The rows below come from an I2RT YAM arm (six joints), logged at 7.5 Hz.
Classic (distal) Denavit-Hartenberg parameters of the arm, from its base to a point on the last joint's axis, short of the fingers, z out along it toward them. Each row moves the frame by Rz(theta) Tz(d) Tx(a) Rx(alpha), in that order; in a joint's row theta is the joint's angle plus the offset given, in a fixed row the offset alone. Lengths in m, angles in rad.
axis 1: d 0.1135; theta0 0; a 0.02; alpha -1.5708
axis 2: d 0; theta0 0; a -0.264; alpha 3.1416
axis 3: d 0; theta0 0.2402; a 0.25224; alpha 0
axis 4: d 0; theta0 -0.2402; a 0.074; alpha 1.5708
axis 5: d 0; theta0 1.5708; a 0; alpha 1.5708
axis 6: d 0.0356; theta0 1.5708; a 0; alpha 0
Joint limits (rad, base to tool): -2.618..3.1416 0..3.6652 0..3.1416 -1.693..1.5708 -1.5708..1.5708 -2.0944..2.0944
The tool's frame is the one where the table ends.
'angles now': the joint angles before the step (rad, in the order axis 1, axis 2, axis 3, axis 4, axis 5, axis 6). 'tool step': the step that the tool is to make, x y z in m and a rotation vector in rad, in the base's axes. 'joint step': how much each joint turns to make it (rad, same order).
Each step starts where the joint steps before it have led.
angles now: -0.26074 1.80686 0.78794 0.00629 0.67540 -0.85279
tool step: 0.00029 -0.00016 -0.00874 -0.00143 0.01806 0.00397
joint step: 0.00002 0.03014 -0.00495 0.02326 0.00307 -0.00838
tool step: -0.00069 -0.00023 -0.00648 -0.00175 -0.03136 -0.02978
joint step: -0.00040 0.01983 -0.01336 0.04083 0.00991 0.03661
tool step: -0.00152 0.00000 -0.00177 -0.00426 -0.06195 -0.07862
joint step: 0.00152 0.00498 -0.00649 0.00918 0.03204 0.09766
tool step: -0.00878 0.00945 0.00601 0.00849 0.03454 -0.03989
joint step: 0.02555 -0.04236 -0.00306 -0.12665 0.03203 0.07704
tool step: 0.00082 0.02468 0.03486 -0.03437 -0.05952 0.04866
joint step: 0.08471 -0.12895 0.01070 -0.09541 0.03664 0.02978
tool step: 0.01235 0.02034 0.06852 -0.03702 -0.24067 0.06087
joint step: 0.07324 -0.16516 0.08161 -0.00759 0.01488 0.00572
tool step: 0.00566 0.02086 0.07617 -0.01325 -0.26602 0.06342
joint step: 0.06944 -0.12359 0.12475 0.01602 0.00573 0.00267
